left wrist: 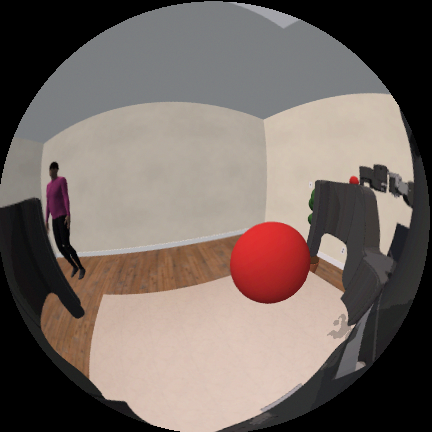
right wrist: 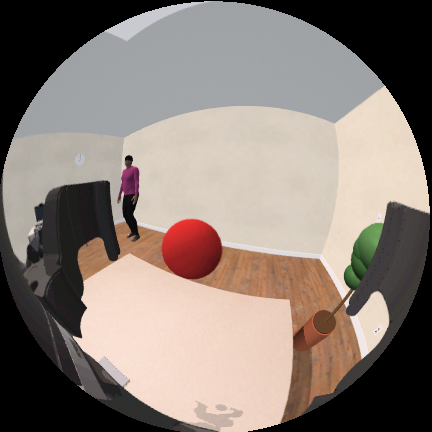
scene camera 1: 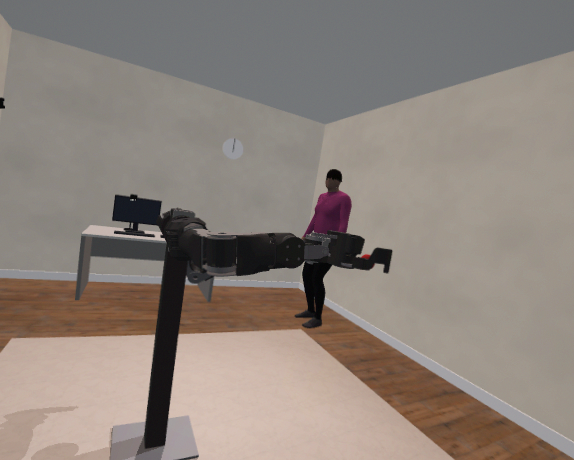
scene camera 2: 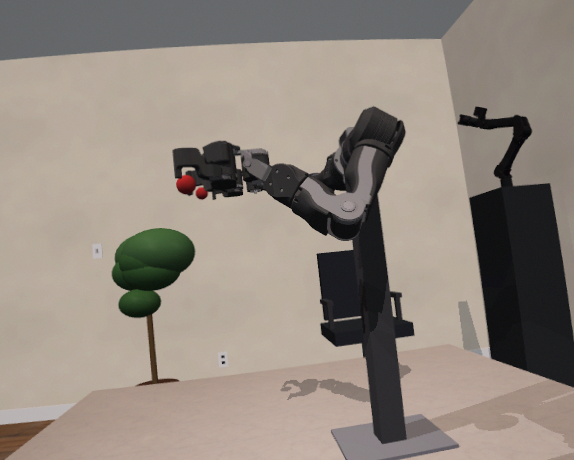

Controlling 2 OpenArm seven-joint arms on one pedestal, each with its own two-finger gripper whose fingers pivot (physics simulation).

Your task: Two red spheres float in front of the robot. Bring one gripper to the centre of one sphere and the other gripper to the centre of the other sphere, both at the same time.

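One red sphere [scene camera 2: 186, 184] [left wrist: 270, 262] floats between the fingers of my left gripper [scene camera 2: 183, 183] [left wrist: 195, 282] in the left wrist view, right of their middle and slightly above the tips' line. My left gripper is open. The other red sphere [scene camera 1: 366, 257] [scene camera 2: 201, 193] [left wrist: 354, 180] [right wrist: 192, 248] floats between the fingers of my right gripper [scene camera 1: 384, 265] [right wrist: 233, 285] in the right wrist view, left of and above the midpoint. My right gripper is open. In scene camera 1 its finger partly covers that sphere, and the left gripper and its sphere are hidden.
A person in a magenta top [scene camera 1: 327, 212] [left wrist: 57, 200] [right wrist: 130, 180] stands beyond the grippers. A potted plant [scene camera 2: 155, 250] [right wrist: 367, 250], a dark chair [scene camera 2: 340, 285], and a dark cabinet [scene camera 2: 530, 260] bearing another arm are in the room. A desk [scene camera 1: 95, 231] with a monitor [scene camera 1: 136, 210] stands by the wall.
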